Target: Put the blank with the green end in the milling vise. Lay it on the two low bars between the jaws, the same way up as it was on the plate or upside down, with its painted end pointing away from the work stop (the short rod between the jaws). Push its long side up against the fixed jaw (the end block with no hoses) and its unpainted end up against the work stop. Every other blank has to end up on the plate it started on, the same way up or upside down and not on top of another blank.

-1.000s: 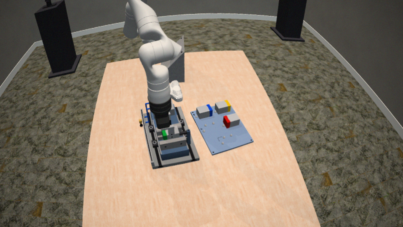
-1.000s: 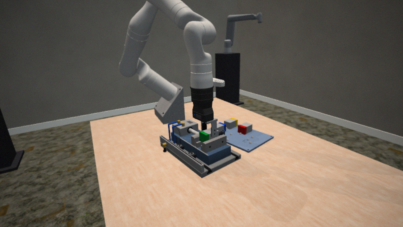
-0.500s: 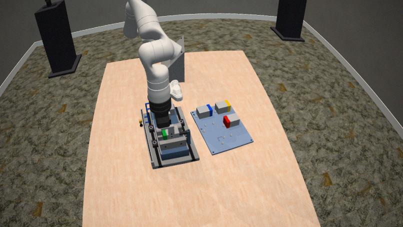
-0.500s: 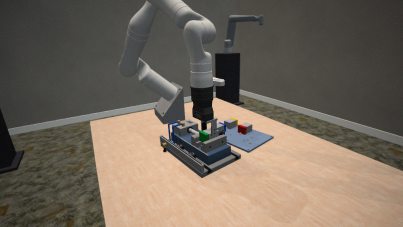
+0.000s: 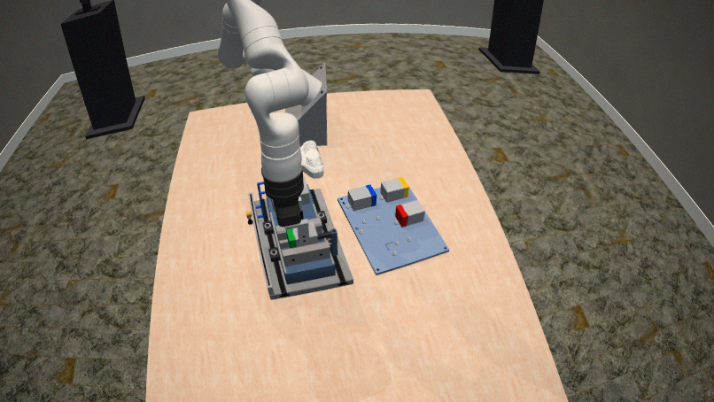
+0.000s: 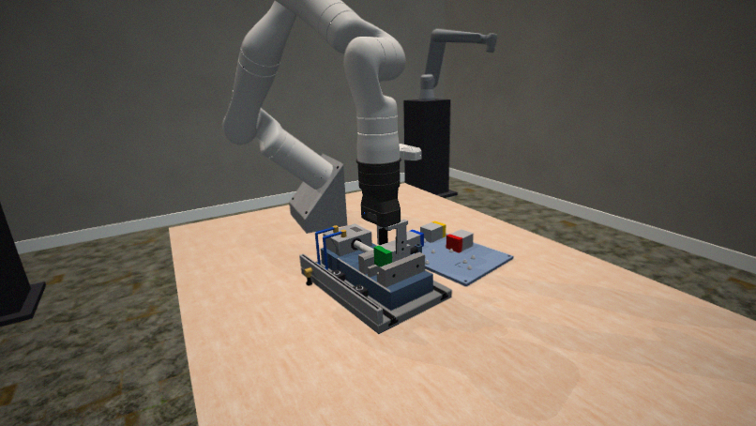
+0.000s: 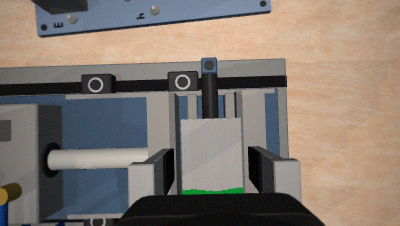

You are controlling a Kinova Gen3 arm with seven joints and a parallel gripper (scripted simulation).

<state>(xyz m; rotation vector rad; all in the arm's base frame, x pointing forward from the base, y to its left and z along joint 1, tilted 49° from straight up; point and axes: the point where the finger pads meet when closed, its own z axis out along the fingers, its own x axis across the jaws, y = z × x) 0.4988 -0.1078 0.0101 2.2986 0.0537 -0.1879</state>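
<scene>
Now: the green-ended blank 30 mm below my hand. The rest, counted from my hand: vise ram: 90 mm behind, 50 mm below, 10 mm to the right; fixed jaw: 50 mm below, 30 mm ahead; black work stop rod: 50 mm to the left, 40 mm below.
</scene>
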